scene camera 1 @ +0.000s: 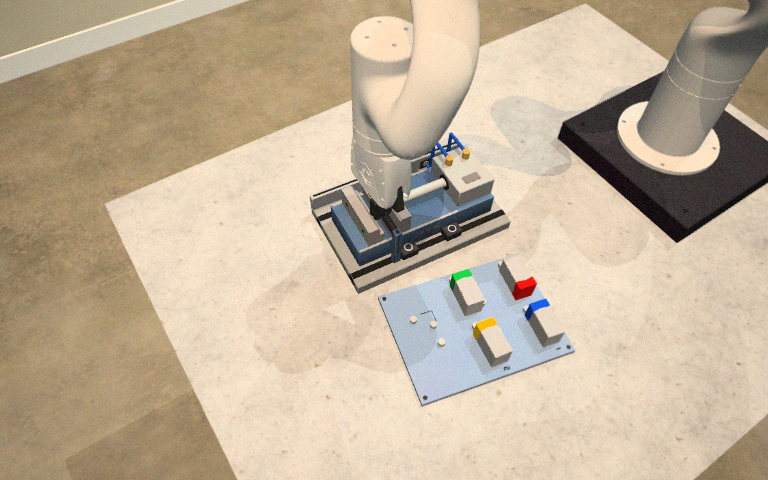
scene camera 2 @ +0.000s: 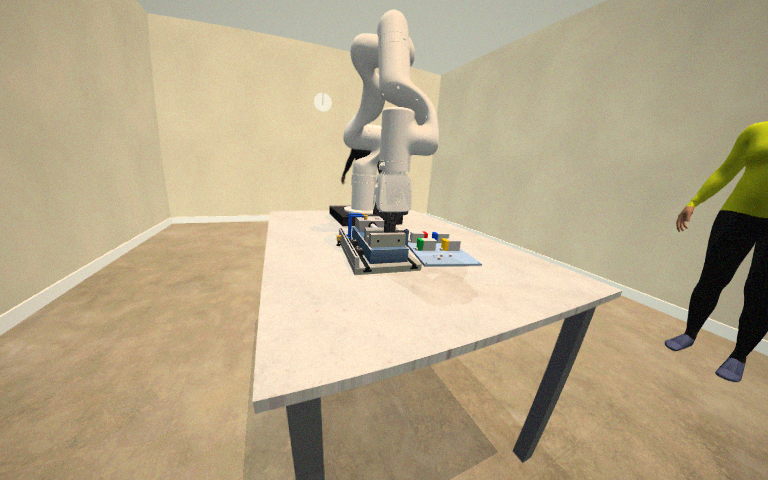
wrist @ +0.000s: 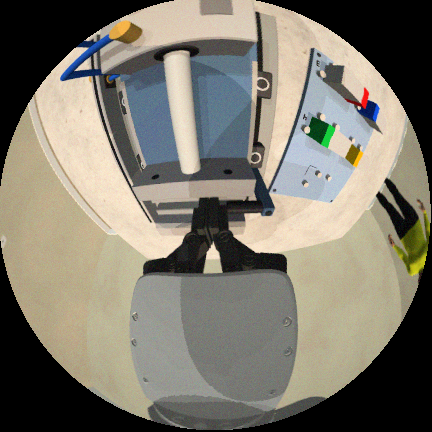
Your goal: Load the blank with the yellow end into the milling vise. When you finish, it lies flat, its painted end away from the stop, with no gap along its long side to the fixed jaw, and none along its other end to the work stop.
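The blank with the yellow end (scene camera 1: 493, 344) (scene camera 2: 454, 245) lies on the blue tray (scene camera 1: 419, 390) (scene camera 2: 464, 263); its yellow end (wrist: 354, 155) shows in the wrist view. The vise's fixed jaw (scene camera 1: 361, 215) (scene camera 2: 386, 240) is the bar with two holes. The moving jaw (scene camera 1: 401, 218) (wrist: 195, 190) is on the white rod, apart from the fixed jaw. The work stop, a blue bracket (scene camera 1: 396, 246) (wrist: 265, 195) with a black pin, is at the vise's tray side. My gripper (scene camera 1: 386, 210) (wrist: 210, 202) is shut and empty, its fingertips low at the gap between the jaws, partly hiding it.
Blanks with green (scene camera 1: 468, 294), red (scene camera 1: 514, 278) and blue (scene camera 1: 546, 325) ends also lie on the tray, with small pegs beside them. Blue hoses with brass fittings (scene camera 1: 449, 160) rise at the vise's rear block (scene camera 1: 467, 181). Round clamps (scene camera 1: 451, 229) line its near side.
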